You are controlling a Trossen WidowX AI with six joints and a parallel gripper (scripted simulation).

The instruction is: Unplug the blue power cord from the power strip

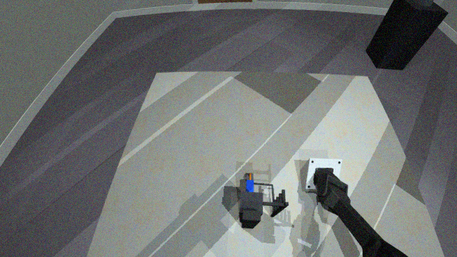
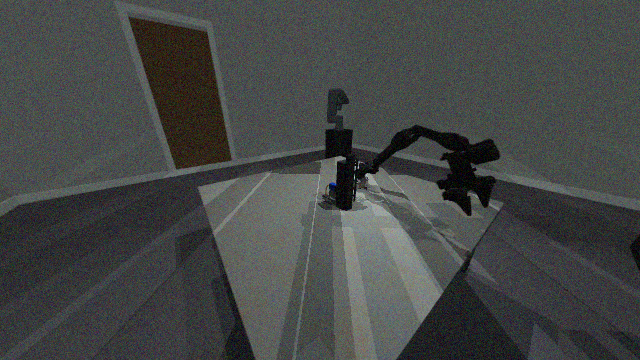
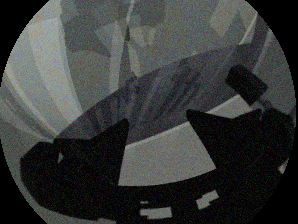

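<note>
My gripper tip is 140 mm short of the blue plug, 560 mm to the left of it and 60 mm above it. Also, from my gripper tip: dark strip (150 mm ahead, 460 mm to the right, 10 mm below).
</note>
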